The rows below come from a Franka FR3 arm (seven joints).
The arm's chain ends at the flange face. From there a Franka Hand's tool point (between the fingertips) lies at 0.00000 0.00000 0.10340 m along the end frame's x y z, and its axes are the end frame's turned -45 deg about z.
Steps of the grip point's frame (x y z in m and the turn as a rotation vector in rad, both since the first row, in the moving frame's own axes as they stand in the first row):
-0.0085 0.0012 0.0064 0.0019 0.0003 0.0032
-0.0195 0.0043 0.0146 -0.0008 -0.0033 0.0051
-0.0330 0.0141 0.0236 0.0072 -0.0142 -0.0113
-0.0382 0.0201 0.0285 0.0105 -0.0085 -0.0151
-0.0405 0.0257 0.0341 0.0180 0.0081 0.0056
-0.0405 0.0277 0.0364 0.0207 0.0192 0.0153
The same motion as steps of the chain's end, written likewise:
-0.0050 0.0070 0.0064 0.0016 -0.0011 0.0032
-0.0106 0.0165 0.0146 -0.0029 -0.0018 0.0051
-0.0118 0.0328 0.0236 -0.0049 -0.0151 -0.0113
-0.0114 0.0414 0.0285 0.0014 -0.0134 -0.0151
-0.0097 0.0487 0.0341 0.0185 -0.0070 0.0056
-0.0090 0.0511 0.0364 0.0282 -0.0011 0.0153

